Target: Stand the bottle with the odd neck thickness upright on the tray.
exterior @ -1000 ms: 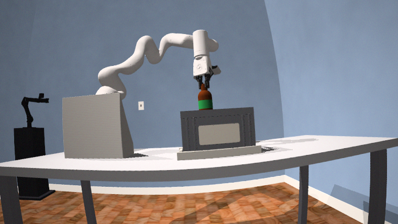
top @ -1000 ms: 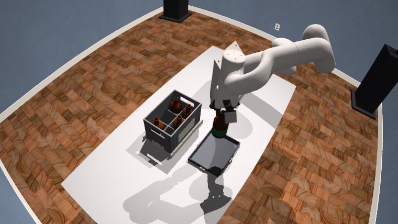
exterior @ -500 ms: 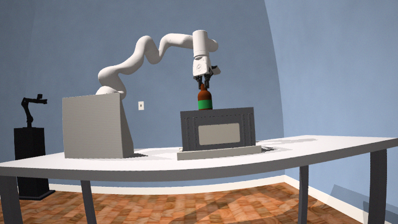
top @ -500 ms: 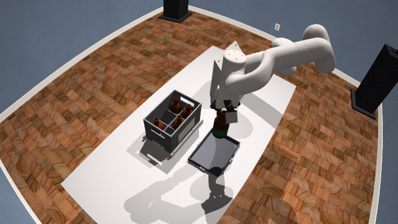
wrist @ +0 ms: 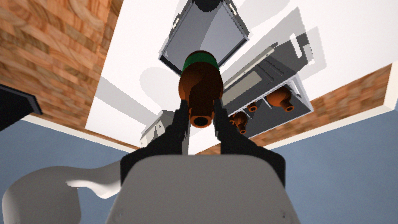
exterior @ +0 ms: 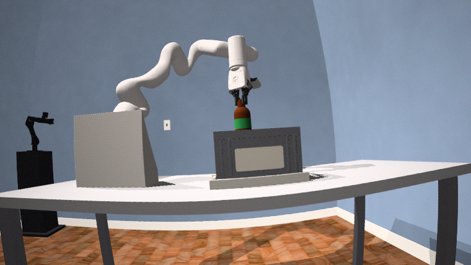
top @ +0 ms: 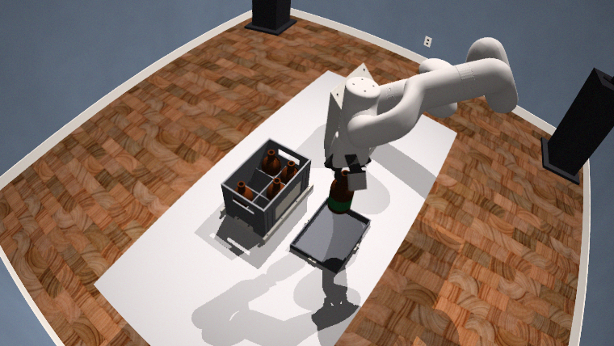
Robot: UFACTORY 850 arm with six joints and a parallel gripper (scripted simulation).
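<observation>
Right now my hand is 70 mm above the bottle. From my hand the other things lie so: dark grey crate 20 mm behind, 270 mm to the right, 250 mm below; then dark tray 320 mm below.
</observation>
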